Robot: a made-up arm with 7 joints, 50 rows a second.
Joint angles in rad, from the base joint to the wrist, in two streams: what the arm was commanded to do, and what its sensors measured. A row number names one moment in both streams.
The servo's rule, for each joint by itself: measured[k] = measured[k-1] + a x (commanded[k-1-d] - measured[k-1]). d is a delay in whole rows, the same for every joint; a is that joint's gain. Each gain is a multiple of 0.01, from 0.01 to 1. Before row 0 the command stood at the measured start. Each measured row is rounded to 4 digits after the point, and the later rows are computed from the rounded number. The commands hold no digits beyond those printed.
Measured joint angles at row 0:
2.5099 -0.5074 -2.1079 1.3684 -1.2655 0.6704 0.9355
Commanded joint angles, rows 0 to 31:
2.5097 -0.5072 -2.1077 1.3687 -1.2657 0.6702 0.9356
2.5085 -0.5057 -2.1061 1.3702 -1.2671 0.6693 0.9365
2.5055 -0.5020 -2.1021 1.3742 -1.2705 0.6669 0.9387
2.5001 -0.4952 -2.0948 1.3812 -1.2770 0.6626 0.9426
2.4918 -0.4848 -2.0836 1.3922 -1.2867 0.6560 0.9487
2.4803 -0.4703 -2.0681 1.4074 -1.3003 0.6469 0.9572
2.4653 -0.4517 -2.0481 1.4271 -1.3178 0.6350 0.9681
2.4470 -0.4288 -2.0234 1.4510 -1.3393 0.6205 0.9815
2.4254 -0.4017 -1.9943 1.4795 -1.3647 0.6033 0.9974
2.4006 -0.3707 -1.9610 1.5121 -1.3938 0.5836 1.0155
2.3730 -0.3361 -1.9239 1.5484 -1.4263 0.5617 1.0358
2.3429 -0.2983 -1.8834 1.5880 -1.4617 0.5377 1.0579
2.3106 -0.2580 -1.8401 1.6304 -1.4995 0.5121 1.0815
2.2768 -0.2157 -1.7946 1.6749 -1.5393 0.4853 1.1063
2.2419 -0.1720 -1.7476 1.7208 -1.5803 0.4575 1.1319
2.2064 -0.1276 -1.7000 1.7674 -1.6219 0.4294 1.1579
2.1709 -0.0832 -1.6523 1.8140 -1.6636 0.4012 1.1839
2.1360 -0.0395 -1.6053 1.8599 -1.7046 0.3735 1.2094
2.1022 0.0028 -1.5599 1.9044 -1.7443 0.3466 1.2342
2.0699 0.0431 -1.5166 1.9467 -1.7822 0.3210 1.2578
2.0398 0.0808 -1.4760 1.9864 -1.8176 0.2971 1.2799
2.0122 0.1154 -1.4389 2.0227 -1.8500 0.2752 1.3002
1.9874 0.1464 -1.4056 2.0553 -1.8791 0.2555 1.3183
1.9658 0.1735 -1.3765 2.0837 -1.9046 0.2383 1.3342
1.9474 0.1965 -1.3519 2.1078 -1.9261 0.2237 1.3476
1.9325 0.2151 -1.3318 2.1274 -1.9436 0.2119 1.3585
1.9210 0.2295 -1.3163 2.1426 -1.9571 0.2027 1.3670
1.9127 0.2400 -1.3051 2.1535 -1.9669 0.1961 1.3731
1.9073 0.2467 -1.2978 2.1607 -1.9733 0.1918 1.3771
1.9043 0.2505 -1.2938 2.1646 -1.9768 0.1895 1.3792
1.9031 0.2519 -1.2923 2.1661 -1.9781 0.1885 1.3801
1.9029 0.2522 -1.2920 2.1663 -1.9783 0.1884 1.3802
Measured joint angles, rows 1 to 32:
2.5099 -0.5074 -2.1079 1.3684 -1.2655 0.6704 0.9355
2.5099 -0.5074 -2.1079 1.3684 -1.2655 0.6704 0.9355
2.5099 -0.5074 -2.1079 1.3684 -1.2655 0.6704 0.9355
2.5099 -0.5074 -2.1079 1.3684 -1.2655 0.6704 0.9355
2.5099 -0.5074 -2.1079 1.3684 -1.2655 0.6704 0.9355
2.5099 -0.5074 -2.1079 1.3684 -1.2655 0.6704 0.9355
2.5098 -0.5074 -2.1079 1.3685 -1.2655 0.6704 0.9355
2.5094 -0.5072 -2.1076 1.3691 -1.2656 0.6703 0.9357
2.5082 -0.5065 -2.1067 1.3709 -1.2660 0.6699 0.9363
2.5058 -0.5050 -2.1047 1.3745 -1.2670 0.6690 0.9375
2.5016 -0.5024 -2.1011 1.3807 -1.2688 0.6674 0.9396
2.4952 -0.4982 -2.0955 1.3900 -1.2716 0.6649 0.9429
2.4862 -0.4922 -2.0874 1.4030 -1.2758 0.6613 0.9477
2.4744 -0.4840 -2.0765 1.4198 -1.2815 0.6564 0.9541
2.4597 -0.4733 -2.0625 1.4407 -1.2890 0.6500 0.9623
2.4420 -0.4600 -2.0452 1.4657 -1.2984 0.6420 0.9724
2.4213 -0.4439 -2.0246 1.4946 -1.3099 0.6324 0.9844
2.3978 -0.4250 -2.0006 1.5273 -1.3236 0.6210 0.9984
2.3716 -0.4033 -1.9733 1.5634 -1.3394 0.6079 1.0142
2.3432 -0.3789 -1.9429 1.6024 -1.3574 0.5932 1.0317
2.3128 -0.3520 -1.9097 1.6438 -1.3775 0.5769 1.0507
2.2809 -0.3228 -1.8741 1.6871 -1.3995 0.5592 1.0711
2.2479 -0.2917 -1.8364 1.7315 -1.4233 0.5402 1.0925
2.2143 -0.2589 -1.7971 1.7764 -1.4486 0.5202 1.1147
2.1807 -0.2249 -1.7568 1.8212 -1.4752 0.4994 1.1374
2.1475 -0.1901 -1.7160 1.8651 -1.5028 0.4780 1.1603
2.1152 -0.1549 -1.6752 1.9076 -1.5311 0.4563 1.1830
2.0843 -0.1198 -1.6350 1.9479 -1.5598 0.4346 1.2053
2.0552 -0.0852 -1.5960 1.9855 -1.5885 0.4131 1.2268
2.0284 -0.0516 -1.5587 2.0199 -1.6169 0.3921 1.2472
2.0041 -0.0193 -1.5235 2.0507 -1.6447 0.3719 1.2663
1.9826 0.0112 -1.4909 2.0775 -1.6716 0.3527 1.2838
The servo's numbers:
d 6
a 0.30 0.13 0.17 0.35 0.09 0.12 0.19

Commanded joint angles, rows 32 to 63:
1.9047 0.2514 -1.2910 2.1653 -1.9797 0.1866 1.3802
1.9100 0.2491 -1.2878 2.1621 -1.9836 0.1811 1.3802
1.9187 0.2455 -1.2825 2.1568 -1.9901 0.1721 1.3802
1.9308 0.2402 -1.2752 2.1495 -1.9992 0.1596 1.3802
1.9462 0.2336 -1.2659 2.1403 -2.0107 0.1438 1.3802
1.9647 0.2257 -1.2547 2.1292 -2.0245 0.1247 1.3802
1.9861 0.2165 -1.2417 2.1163 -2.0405 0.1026 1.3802
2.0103 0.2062 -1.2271 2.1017 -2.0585 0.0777 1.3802
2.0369 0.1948 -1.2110 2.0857 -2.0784 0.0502 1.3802
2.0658 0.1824 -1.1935 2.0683 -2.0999 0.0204 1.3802
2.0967 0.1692 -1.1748 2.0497 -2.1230 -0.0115 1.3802
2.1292 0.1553 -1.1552 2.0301 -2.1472 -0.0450 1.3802
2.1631 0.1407 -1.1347 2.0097 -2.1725 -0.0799 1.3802
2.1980 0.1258 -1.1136 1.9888 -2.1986 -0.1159 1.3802
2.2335 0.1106 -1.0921 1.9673 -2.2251 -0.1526 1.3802
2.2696 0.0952 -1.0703 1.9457 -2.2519 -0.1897 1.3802
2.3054 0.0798 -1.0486 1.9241 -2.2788 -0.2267 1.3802
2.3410 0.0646 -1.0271 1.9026 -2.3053 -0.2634 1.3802
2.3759 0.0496 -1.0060 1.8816 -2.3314 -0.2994 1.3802
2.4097 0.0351 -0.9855 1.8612 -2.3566 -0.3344 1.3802
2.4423 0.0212 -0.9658 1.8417 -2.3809 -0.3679 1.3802
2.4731 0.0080 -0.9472 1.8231 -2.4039 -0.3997 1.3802
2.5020 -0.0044 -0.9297 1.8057 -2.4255 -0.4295 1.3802
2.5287 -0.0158 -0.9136 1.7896 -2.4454 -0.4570 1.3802
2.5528 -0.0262 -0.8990 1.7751 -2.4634 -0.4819 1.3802
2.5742 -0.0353 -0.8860 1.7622 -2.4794 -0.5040 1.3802
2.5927 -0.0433 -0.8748 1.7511 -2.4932 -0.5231 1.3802
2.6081 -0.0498 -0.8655 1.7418 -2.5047 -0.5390 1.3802
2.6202 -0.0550 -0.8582 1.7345 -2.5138 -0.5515 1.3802
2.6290 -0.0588 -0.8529 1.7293 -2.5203 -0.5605 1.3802
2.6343 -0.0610 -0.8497 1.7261 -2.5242 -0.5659 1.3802
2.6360 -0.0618 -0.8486 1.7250 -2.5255 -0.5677 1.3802
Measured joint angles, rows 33 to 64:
1.9641 0.0396 -1.4612 2.1003 -1.6973 0.3347 1.2996
1.9487 0.0657 -1.4347 2.1189 -1.7216 0.3181 1.3136
1.9363 0.0892 -1.4114 2.1335 -1.7443 0.3029 1.3257
1.9267 0.1102 -1.3914 2.1444 -1.7652 0.2893 1.3359
1.9196 0.1286 -1.3746 2.1520 -1.7844 0.2772 1.3443
1.9146 0.1447 -1.3606 2.1570 -1.8019 0.2665 1.3511
1.9116 0.1586 -1.3488 2.1599 -1.8179 0.2569 1.3566
1.9111 0.1704 -1.3384 2.1607 -1.8328 0.2478 1.3611
1.9134 0.1802 -1.3289 2.1593 -1.8470 0.2387 1.3647
1.9186 0.1880 -1.3198 2.1559 -1.8607 0.2292 1.3676
1.9269 0.1939 -1.3106 2.1504 -1.8742 0.2190 1.3700
1.9382 0.1980 -1.3011 2.1430 -1.8877 0.2077 1.3719
1.9526 0.2004 -1.2910 2.1337 -1.9015 0.1951 1.3735
1.9699 0.2012 -1.2801 2.1225 -1.9156 0.1810 1.3748
1.9900 0.2004 -1.2684 2.1096 -1.9303 0.1653 1.3758
2.0127 0.1981 -1.2557 2.0951 -1.9456 0.1479 1.3766
2.0379 0.1943 -1.2419 2.0792 -1.9616 0.1288 1.3773
2.0653 0.1892 -1.2272 2.0620 -1.9783 0.1079 1.3779
2.0946 0.1829 -1.2115 2.0437 -1.9958 0.0854 1.3783
2.1256 0.1755 -1.1949 2.0245 -2.0141 0.0612 1.3787
2.1580 0.1671 -1.1774 2.0045 -2.0331 0.0355 1.3790
2.1915 0.1578 -1.1592 1.9839 -2.0528 0.0085 1.3792
2.2257 0.1477 -1.1404 1.9630 -2.0731 -0.0197 1.3794
2.2603 0.1369 -1.1211 1.9419 -2.0940 -0.0489 1.3796
2.2950 0.1256 -1.1015 1.9208 -2.1154 -0.0790 1.3797
2.3294 0.1138 -1.0818 1.8999 -2.1371 -0.1096 1.3798
2.3633 0.1018 -1.0621 1.8795 -2.1590 -0.1406 1.3799
2.3962 0.0896 -1.0426 1.8598 -2.1810 -0.1717 1.3800
2.4279 0.0774 -1.0234 1.8409 -2.2030 -0.2026 1.3800
2.4581 0.0653 -1.0047 1.8229 -2.2248 -0.2331 1.3800
2.4865 0.0534 -0.9867 1.8062 -2.2463 -0.2630 1.3800
2.5128 0.0419 -0.9696 1.7908 -2.2673 -0.2919 1.3800

